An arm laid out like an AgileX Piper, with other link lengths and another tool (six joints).
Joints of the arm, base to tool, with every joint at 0 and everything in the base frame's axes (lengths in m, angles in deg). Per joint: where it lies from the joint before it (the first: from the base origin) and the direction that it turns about. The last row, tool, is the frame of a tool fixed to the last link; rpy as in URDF.
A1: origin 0.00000 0.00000 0.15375 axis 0 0 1
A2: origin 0.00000 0.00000 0.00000 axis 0 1 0
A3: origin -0.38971 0.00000 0.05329 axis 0 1 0
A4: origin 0.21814 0.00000 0.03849 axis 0.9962 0 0.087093
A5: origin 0.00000 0.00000 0.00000 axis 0 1 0
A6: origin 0.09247 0.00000 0.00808 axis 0.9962 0 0.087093
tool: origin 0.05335 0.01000 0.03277 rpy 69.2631 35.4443 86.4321
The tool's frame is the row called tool.
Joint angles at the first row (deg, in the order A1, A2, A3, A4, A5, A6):
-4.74 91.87 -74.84 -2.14 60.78 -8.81
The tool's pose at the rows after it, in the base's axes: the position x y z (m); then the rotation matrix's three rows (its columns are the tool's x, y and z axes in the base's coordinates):
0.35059 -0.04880 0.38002; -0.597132 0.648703 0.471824; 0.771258 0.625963 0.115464; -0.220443 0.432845 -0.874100
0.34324 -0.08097 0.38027; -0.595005 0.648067 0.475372; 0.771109 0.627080 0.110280; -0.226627 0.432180 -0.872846
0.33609 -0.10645 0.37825; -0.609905 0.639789 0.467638; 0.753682 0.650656 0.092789; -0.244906 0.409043 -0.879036
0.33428 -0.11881 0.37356; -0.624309 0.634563 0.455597; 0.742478 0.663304 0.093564; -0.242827 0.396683 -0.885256
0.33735 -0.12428 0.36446; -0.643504 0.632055 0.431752; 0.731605 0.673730 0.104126; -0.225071 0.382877 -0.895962
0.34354 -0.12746 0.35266; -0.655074 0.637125 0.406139; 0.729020 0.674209 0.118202; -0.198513 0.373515 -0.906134
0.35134 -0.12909 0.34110; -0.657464 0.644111 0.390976; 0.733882 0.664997 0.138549; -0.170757 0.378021 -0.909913
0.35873 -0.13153 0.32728; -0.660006 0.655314 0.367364; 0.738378 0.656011 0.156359; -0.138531 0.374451 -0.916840
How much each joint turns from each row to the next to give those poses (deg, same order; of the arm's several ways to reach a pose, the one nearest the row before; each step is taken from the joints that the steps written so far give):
-6.11 0.00 -0.06 2.79 0.00 -5.73
-6.48 0.00 0.00 1.94 -0.11 -7.13
-4.70 0.29 -0.01 0.08 -0.25 -6.00
-2.27 0.76 0.00 0.35 -0.14 -3.38
-0.72 1.45 0.01 0.06 0.00 -1.85
-0.11 1.89 0.00 0.12 -0.15 -0.61
0.00 1.93 0.00 0.88 -0.49 -0.25
0.00 2.18 0.00 0.46 -0.32 -0.06

